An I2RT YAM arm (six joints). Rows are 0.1 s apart.
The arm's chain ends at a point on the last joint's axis. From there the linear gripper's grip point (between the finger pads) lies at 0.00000 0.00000 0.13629 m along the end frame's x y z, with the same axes.
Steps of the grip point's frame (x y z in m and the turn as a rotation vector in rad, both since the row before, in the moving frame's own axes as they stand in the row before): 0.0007 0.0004 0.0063 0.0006 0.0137 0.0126; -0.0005 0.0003 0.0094 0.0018 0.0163 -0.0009; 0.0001 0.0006 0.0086 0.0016 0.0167 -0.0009; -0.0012 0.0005 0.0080 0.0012 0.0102 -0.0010; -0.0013 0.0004 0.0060 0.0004 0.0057 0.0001; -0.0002 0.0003 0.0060 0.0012 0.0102 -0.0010; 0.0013 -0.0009 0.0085 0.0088 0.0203 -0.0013
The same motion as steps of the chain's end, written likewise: -0.0012 0.0005 0.0063 0.0006 0.0137 0.0126; -0.0027 0.0005 0.0094 0.0018 0.0163 -0.0009; -0.0022 0.0008 0.0086 0.0016 0.0167 -0.0009; -0.0026 0.0007 0.0080 0.0012 0.0102 -0.0010; -0.0021 0.0005 0.0060 0.0004 0.0057 0.0001; -0.0016 0.0005 0.0060 0.0012 0.0102 -0.0010; -0.0015 0.0003 0.0085 0.0088 0.0203 -0.0013
